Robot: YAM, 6 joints.
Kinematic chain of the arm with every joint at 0, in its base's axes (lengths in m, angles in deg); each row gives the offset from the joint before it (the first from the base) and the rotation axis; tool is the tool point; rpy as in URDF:
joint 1: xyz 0 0 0.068 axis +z
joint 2: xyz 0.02 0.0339 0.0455 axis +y
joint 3: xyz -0.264 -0.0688 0 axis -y
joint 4: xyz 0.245 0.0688 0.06 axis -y
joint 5: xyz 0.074 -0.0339 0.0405 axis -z
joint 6: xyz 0.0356 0 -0.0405 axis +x
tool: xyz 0 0 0 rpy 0 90 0
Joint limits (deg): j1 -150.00..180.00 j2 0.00..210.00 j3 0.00..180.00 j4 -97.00..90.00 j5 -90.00..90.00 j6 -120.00..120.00
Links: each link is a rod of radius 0.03 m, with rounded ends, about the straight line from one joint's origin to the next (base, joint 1, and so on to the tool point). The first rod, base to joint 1, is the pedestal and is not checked.
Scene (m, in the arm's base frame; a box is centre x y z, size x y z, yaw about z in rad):
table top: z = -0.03
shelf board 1: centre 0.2 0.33 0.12 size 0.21 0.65 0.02 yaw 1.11
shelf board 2: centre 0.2 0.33 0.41 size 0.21 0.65 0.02 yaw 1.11
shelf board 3: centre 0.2 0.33 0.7 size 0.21 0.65 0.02 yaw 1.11
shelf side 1: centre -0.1 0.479 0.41 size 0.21 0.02 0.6 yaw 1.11
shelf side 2: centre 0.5 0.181 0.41 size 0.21 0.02 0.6 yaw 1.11
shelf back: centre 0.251 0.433 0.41 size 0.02 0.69 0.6 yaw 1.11
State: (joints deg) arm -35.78 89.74 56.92 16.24 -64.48 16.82
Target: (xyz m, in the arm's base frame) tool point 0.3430 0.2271 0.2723
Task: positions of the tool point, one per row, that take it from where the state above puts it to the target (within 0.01 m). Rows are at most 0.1 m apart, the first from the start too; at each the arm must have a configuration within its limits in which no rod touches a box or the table.
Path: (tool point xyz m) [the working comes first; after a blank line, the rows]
Joints at the target: 29.06 103.73 71.87 19.45 -63.60 16.82
Straight joint move there: clear.

1: 0.3410 -0.1086 0.2714
2: 0.3700 -0.0317 0.2726
3: 0.3812 0.0529 0.2731
4: 0.3725 0.1407 0.2730
5: 0.3430 0.2271 0.2723

